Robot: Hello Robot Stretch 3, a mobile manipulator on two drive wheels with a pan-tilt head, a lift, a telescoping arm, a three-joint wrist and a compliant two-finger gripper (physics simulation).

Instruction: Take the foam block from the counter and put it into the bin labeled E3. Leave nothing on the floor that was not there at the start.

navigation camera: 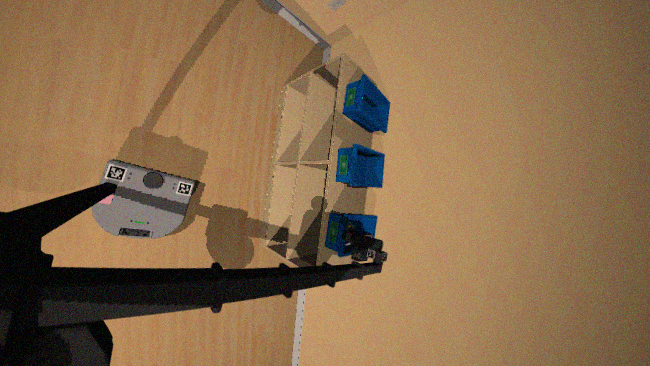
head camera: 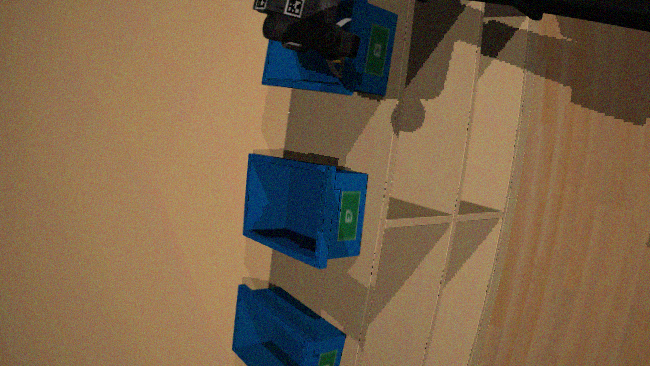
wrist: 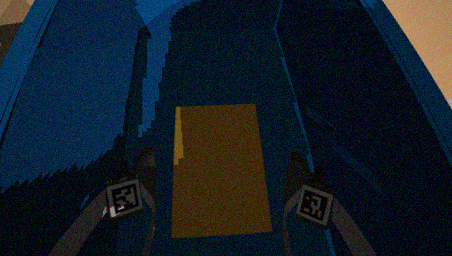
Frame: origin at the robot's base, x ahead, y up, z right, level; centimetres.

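Seen in the pictures: gripper, fingertip midpoint: (wrist: 221, 168); robot's base, link origin: (navigation camera: 153, 179).
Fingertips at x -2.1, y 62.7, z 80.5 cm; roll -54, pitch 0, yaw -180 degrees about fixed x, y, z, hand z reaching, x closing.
Note:
Pixels of each thing's top centre, then the offset from my fingertips to it. "pt": a spot on its surface instead.
- yellow foam block, top centre: (wrist: 218, 162) dx +0.2, dy +3.1, dz -0.5 cm
- blue bin, top centre: (wrist: 212, 22) (head camera: 305, 42) (navigation camera: 361, 234) dx +0.6, dy +10.3, dz +4.2 cm
- light shelf unit, surface spot: (head camera: 420, 221) (navigation camera: 313, 162) pt dx +32.6, dy -15.1, dz -18.0 cm
The yellow foam block (wrist: 220, 200) lies inside a blue bin (head camera: 280, 66) (navigation camera: 369, 220) (wrist: 65, 100), low down by its floor in the wrist view. The bin is the top one in the head view and the lowest of three in the navigation view. Its green label (head camera: 377, 50) (navigation camera: 333, 232) is too blurred now to read surely. My gripper (wrist: 221, 168) is open, its fingers inside the bin on either side of the block, with a gap on each side. In the head view the gripper and wrist hide much of the bin, and a little yellow shows by the fingers.
Two more blue bins with green labels, a middle one (head camera: 270, 200) (navigation camera: 372, 170) and an end one (head camera: 295, 320) (navigation camera: 372, 112), stand in the same row on a light shelf unit (head camera: 420, 221) (navigation camera: 312, 162). My base (navigation camera: 150, 212) is on the wood floor. My arm (navigation camera: 175, 282) reaches past the shelf's end.

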